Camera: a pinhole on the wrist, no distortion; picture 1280 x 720 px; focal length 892.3 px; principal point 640.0 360.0 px. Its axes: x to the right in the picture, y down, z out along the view. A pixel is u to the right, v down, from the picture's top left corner.
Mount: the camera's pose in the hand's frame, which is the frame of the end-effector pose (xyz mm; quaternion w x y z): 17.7 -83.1 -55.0 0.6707 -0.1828 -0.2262 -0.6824
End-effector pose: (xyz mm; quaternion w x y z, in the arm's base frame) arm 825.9 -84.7 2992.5 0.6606 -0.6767 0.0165 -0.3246
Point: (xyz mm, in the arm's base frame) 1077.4 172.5 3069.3
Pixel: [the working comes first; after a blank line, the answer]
In the camera's frame: 151.1 122.3 377.1

998 649
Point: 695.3 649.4 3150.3
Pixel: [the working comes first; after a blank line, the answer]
In the camera's frame: 547.2 -344.0 452.3

outside the picture
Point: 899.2 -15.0 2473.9
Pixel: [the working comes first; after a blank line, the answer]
In the camera's frame: -411.2 -199.6 417.7

outside the picture
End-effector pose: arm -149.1 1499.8 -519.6 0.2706 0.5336 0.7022 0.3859
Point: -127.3 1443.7 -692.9
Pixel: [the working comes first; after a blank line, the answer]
In the camera's frame: 135.2 -73.3 101.4

outside the picture
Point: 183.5 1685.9 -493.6
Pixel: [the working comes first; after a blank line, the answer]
In the camera's frame: -65.6 89.7 459.3

513 534
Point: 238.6 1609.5 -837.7
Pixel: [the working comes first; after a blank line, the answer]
In the camera's frame: 278.6 3.3 496.3

1141 366
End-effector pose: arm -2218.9 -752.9 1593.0 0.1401 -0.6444 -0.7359 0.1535
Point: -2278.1 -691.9 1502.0
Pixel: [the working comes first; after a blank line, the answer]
In the camera's frame: 24.8 59.9 170.6

770 673
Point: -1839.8 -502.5 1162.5
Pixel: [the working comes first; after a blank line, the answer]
In the camera's frame: -375.3 196.5 576.2

59 664
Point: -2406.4 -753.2 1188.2
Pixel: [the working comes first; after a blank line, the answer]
In the camera's frame: 211.9 35.0 458.9

1052 428
